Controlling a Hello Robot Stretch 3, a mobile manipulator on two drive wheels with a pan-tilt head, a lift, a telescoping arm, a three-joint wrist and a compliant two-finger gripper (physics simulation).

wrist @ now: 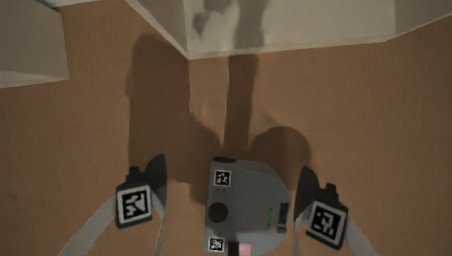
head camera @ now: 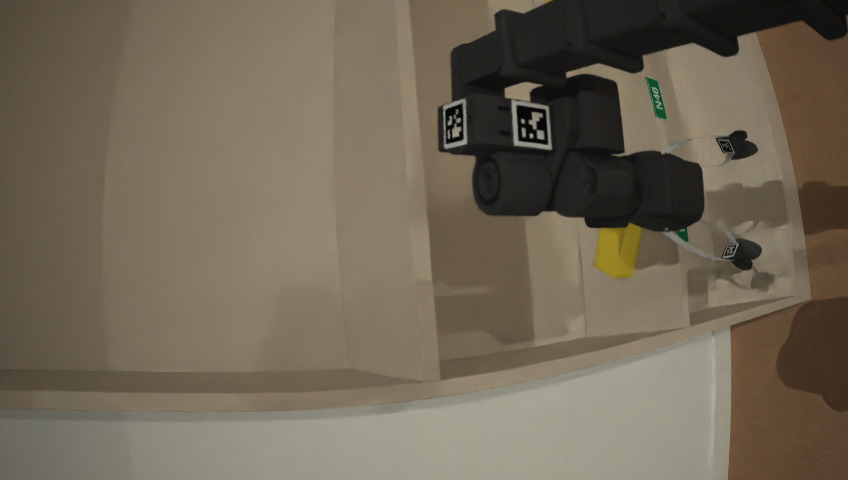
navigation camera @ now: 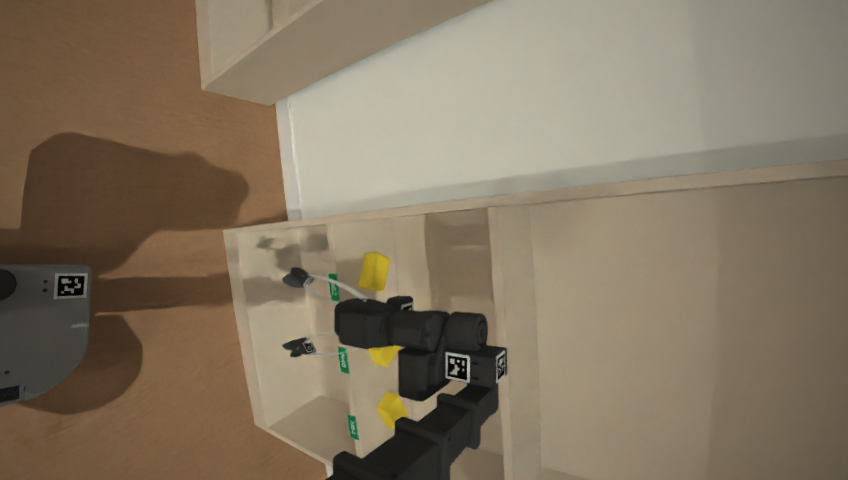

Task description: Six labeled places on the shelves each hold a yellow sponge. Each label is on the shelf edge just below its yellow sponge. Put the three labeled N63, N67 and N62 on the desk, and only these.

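Frame: origin at the robot's base, x up, y left, z back, level; centimetres.
Seen in the pictures: gripper, between the fingertips: [head camera: 752, 200] [navigation camera: 288, 310].
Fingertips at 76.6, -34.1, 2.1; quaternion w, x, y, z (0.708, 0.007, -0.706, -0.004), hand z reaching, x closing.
Note:
Pixels of each thing's top centre, then the offset from my fingertips to it, as dx, dy, dz. "*": a spot on its surface instead. Level surfaces: height alone.
- yellow sponge, centre of its top: [head camera: 609, 243] [navigation camera: 380, 272] -10.8, -37.6, -5.9
- second sponge, centre of its top: [navigation camera: 392, 347] -10.8, -43.5, +17.1
- label N46, a spot on its surface: [head camera: 655, 98] [navigation camera: 344, 360] * -16.5, -29.0, +18.4
- third sponge, centre of its top: [navigation camera: 398, 413] -10.8, -46.6, +38.5
- brown floor, height of its surface: dx -76.6
My gripper [head camera: 743, 199] [navigation camera: 295, 312] [wrist: 231, 179] is open and empty, its fingers pointing down and away from the sponges. A yellow sponge [head camera: 617, 252] [navigation camera: 374, 271] lies on the shelf near the side panel; its label [head camera: 682, 233] [navigation camera: 333, 287] is small and seems to read N62 in the navigation view. A second sponge [navigation camera: 385, 355] is partly hidden behind the wrist, above the label N46 [head camera: 655, 98] [navigation camera: 343, 360]. A third sponge [navigation camera: 392, 409] lies beside the arm; its label [navigation camera: 352, 427] is too small to read surely. The desk does not show.
The shelf unit's side panel edge [head camera: 523, 369] [navigation camera: 380, 215] runs along these shelves. A second shelf unit [navigation camera: 238, 89] [wrist: 32, 45] stands across a white surface [head camera: 416, 440] [navigation camera: 505, 107]. My base [navigation camera: 44, 321] [wrist: 247, 200] stands on the brown floor [navigation camera: 119, 59] [wrist: 375, 125].

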